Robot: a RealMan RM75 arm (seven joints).
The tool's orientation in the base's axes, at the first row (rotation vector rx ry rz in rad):
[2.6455, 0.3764, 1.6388]
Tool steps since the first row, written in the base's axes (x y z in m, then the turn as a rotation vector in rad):
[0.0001, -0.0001, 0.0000, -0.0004, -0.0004, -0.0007]
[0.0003, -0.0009, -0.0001, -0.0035, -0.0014, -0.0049]
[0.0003, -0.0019, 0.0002, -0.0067, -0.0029, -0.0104]
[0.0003, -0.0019, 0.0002, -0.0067, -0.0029, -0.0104]
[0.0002, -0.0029, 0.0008, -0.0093, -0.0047, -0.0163]
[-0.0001, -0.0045, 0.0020, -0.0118, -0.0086, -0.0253]
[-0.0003, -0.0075, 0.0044, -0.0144, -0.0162, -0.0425]
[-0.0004, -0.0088, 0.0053, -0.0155, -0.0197, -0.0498]
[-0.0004, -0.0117, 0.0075, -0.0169, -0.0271, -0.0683]
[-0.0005, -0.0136, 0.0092, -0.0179, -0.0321, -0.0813]
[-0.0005, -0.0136, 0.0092, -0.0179, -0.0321, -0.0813]
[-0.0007, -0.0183, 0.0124, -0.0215, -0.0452, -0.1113]
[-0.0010, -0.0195, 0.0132, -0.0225, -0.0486, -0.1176]
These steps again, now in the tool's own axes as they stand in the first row. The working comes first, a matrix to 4 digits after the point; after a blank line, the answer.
The tool's axes in the first row as the columns of a matrix, in the base's axes (used below as rounded here):
[0.4245, 0.1990, 0.8833]
[0.2063, -0.9711, 0.1197]
[0.8816, 0.1314, -0.4533]

[0.0000, 0.0001, 0.0001, -0.0009, 0.0002, -0.0001]
[-0.0001, 0.0009, 0.0002, -0.0061, 0.0000, -0.0010]
[-0.0001, 0.0019, -0.0001, -0.0126, 0.0001, -0.0016]
[-0.0001, 0.0019, -0.0001, -0.0126, 0.0001, -0.0016]
[0.0002, 0.0030, -0.0005, -0.0193, 0.0006, -0.0014]
[0.0008, 0.0046, -0.0015, -0.0291, 0.0027, 0.0000]
[0.0022, 0.0078, -0.0032, -0.0469, 0.0073, 0.0046]
[0.0027, 0.0092, -0.0038, -0.0545, 0.0095, 0.0065]
[0.0040, 0.0123, -0.0052, -0.0730, 0.0140, 0.0128]
[0.0051, 0.0143, -0.0062, -0.0859, 0.0169, 0.0172]
[0.0051, 0.0143, -0.0062, -0.0859, 0.0169, 0.0172]
[0.0069, 0.0193, -0.0084, -0.1166, 0.0250, 0.0261]
[0.0072, 0.0205, -0.0092, -0.1233, 0.0273, 0.0276]

